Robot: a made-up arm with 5 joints.
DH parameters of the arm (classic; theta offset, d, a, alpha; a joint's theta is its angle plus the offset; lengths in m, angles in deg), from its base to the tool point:
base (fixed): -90 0.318 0.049 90
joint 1: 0 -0.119 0.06 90
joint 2: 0 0.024 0.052 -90
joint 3: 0 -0.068 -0.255 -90
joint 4: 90 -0.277 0.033 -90
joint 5: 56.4 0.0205 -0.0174 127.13
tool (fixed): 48.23 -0.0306 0 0
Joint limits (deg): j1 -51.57..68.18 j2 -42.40..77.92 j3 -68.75..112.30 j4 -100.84..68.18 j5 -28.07..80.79
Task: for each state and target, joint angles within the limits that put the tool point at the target. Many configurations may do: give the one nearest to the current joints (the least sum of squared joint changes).
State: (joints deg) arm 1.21 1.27 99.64 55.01 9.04
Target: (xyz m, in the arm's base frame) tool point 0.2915 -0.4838 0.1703
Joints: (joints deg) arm 12.45 -21.97 102.17 62.24 14.02
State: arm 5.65 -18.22 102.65 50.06 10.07
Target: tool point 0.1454 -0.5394 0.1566
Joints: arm 2.66 2.78 112.30 37.42 -8.24
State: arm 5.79 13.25 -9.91 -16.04 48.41
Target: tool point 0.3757 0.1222 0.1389
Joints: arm -28.55 46.28 -8.12 -15.35 35.70
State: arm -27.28 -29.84 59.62 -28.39 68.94
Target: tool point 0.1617 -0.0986 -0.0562
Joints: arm 17.19 -38.75 28.43 -35.66 71.15
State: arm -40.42 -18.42 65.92 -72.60 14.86
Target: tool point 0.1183 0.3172 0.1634
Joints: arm -51.57 -35.42 16.61 -36.17 -28.07
